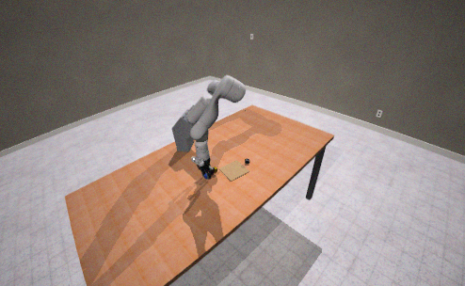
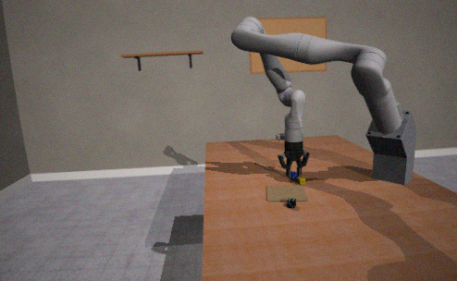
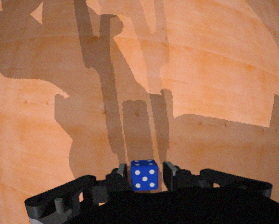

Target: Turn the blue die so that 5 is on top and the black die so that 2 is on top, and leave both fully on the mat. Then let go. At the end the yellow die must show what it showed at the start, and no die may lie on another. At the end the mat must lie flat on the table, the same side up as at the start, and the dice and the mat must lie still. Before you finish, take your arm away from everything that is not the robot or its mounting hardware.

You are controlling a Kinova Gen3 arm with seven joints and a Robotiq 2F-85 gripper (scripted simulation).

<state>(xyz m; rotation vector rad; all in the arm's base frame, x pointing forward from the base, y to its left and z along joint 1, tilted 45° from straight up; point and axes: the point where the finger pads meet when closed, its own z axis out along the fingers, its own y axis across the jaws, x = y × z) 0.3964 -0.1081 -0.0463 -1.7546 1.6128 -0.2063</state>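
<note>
Right now my hand is 10 mm above the blue die. The rest, counted from my hand: yellow die: 70 mm to the left, 20 mm behind, 10 mm below; tan mat: 170 mm to the left, 60 mm ahead, 20 mm below; black die: 280 mm to the left, 60 mm ahead, 10 mm below.
</note>
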